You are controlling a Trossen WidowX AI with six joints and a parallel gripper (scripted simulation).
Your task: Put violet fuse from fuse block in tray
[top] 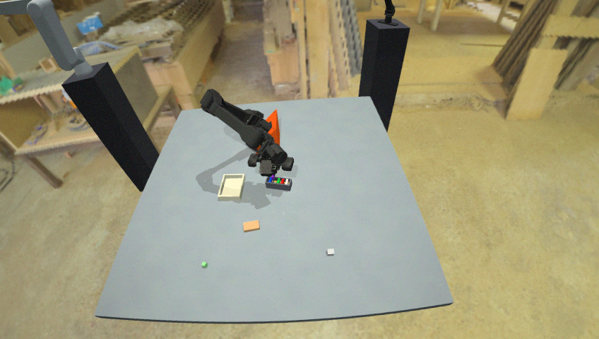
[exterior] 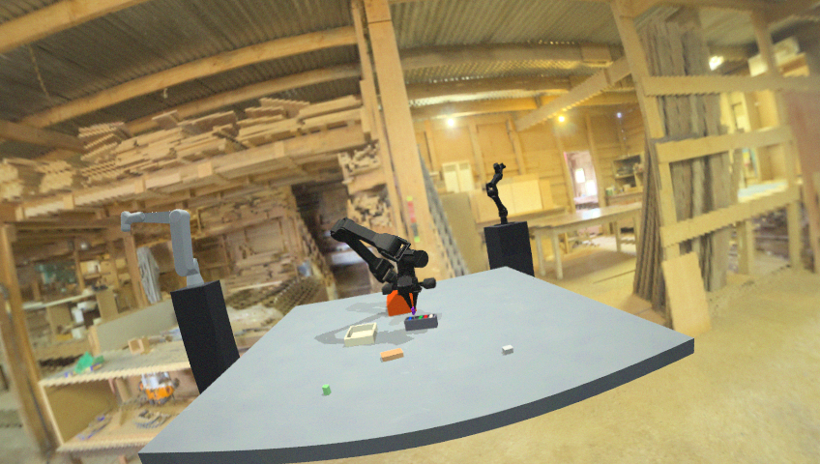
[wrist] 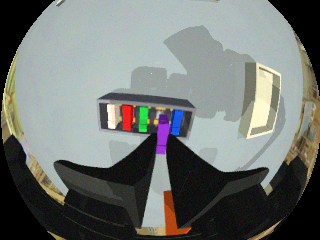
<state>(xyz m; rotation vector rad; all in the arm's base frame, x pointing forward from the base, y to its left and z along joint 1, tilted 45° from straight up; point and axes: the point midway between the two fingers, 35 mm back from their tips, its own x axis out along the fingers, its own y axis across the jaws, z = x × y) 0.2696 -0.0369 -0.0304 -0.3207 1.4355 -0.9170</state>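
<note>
Now: gripper tip 200 mm to the left of the cream tray, 70 mm above it and 20 mm past it. The rest, counted from my gripper tip: small green cube: 340 mm ahead, 310 mm to the right, 60 mm below; violet fuse: 10 mm below; orange flat block: 200 mm ahead, 120 mm to the right, 70 mm below.
</note>
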